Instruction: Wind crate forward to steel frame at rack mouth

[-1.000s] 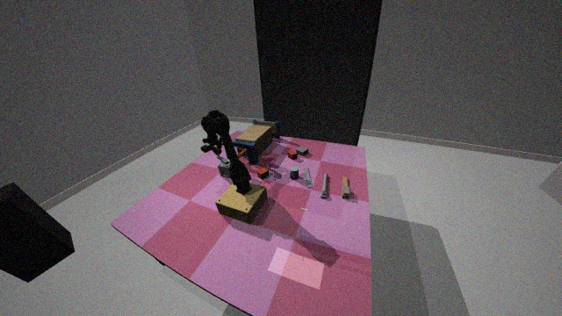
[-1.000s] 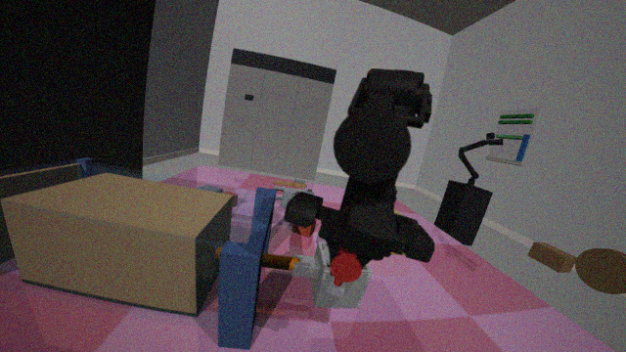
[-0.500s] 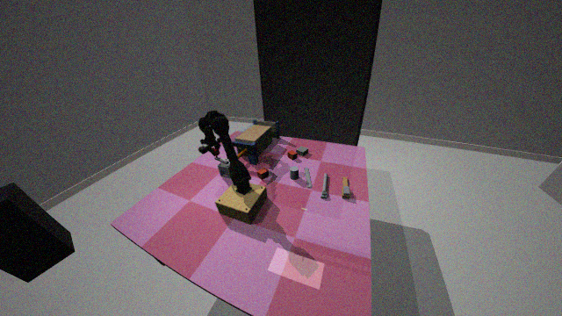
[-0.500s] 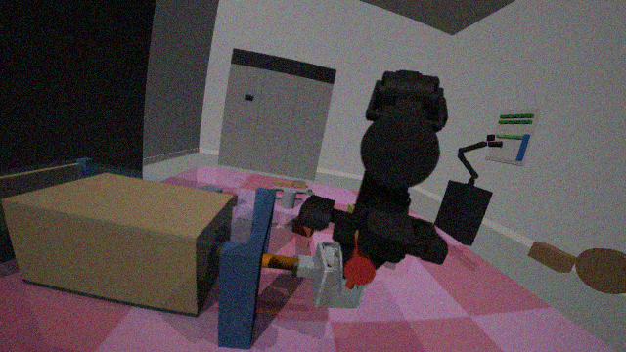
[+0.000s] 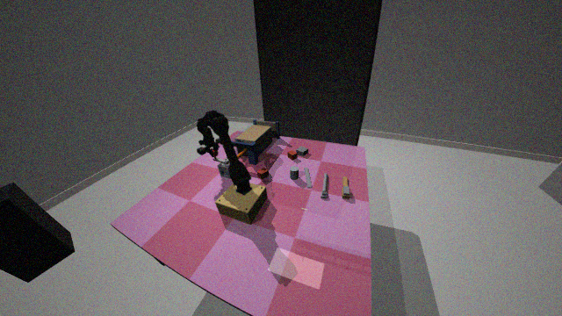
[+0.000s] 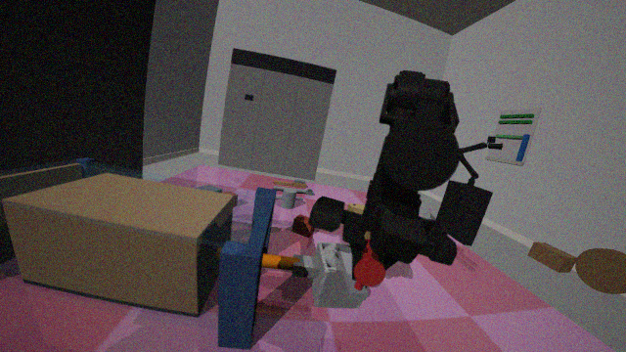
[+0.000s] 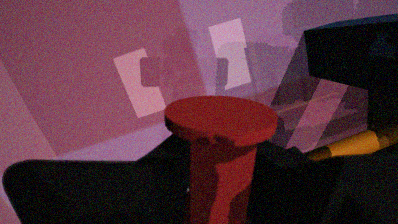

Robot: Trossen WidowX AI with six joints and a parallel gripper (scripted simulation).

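Now: the red-knobbed winch handle 4 cm to the right of my gripper tip and 1 cm below it. Round my gripper tip: blue steel frame (17 cm ahead, 7 cm to the right, 1 cm below); then red knob (2 cm above); then grey hand winch (11 cm to the right, 9 cm below).
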